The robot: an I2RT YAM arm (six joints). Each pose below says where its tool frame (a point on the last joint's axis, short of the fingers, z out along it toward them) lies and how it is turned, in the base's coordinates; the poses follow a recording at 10 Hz.
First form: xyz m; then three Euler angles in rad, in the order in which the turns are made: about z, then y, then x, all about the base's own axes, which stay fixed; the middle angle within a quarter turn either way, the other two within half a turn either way.
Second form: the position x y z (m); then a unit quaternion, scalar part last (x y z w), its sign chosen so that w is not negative. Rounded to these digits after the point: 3 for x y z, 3 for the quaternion.
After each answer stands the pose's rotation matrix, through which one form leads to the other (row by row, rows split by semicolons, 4 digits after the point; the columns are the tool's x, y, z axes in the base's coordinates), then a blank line. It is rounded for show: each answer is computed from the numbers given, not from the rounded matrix.
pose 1, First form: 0.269 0.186 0.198 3.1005 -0.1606 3.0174
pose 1, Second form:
0.269 0.186 0.198 0.015 -0.995 0.060 0.081
-0.9863 -0.0406 -0.1599; -0.0210 0.9923 -0.1223; 0.1636 -0.1173 -0.9795

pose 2, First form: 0.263 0.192 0.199 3.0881 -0.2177 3.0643
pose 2, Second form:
0.263 0.192 0.199 0.022 -0.993 0.035 0.110
-0.9750 -0.0522 -0.2160; -0.0367 0.9965 -0.0754; 0.2192 -0.0656 -0.9735

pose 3, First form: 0.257 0.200 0.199 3.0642 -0.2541 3.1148
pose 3, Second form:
0.257 0.200 0.199 0.037 -0.991 0.008 0.127
-0.9650 -0.0748 -0.2514; -0.0706 0.9972 -0.0259; 0.2526 -0.0073 -0.9675

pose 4, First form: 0.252 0.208 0.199 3.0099 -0.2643 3.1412
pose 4, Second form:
0.252 0.208 0.199 0.065 -0.989 -0.008 0.131
-0.9569 -0.1268 -0.2612; -0.1312 0.9914 -0.0004; 0.2590 0.0339 -0.9653

